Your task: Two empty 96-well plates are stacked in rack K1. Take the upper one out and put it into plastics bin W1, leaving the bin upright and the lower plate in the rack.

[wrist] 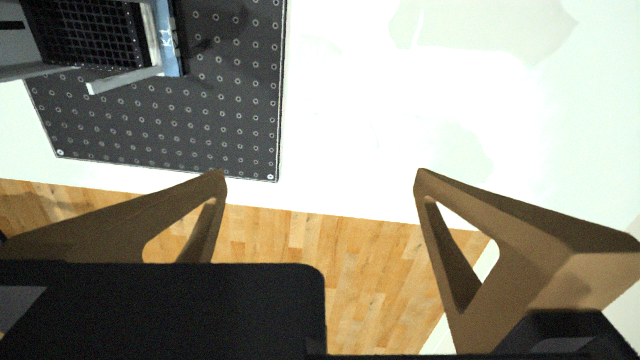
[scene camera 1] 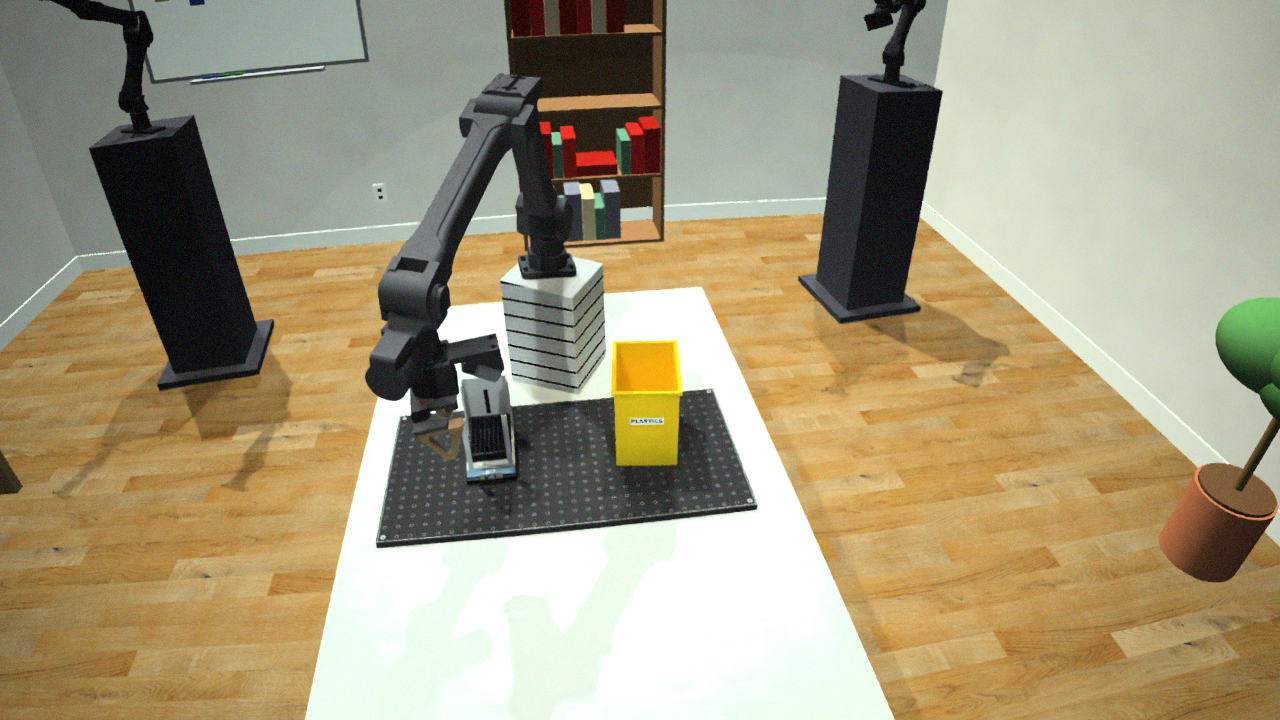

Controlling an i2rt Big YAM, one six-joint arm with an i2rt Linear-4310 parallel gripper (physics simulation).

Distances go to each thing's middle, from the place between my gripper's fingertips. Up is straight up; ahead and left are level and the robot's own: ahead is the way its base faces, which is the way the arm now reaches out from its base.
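Scene:
With the black 96-well plate (scene camera 1: pixel 486 438) as reference, my hand is 6 cm to the right of it, 28 cm past it and 23 cm above it. Then there is the yellow plastics bin W1 (scene camera 1: pixel 646 385), which is 37 cm to the left of my hand, 24 cm behind it and 18 cm below it.

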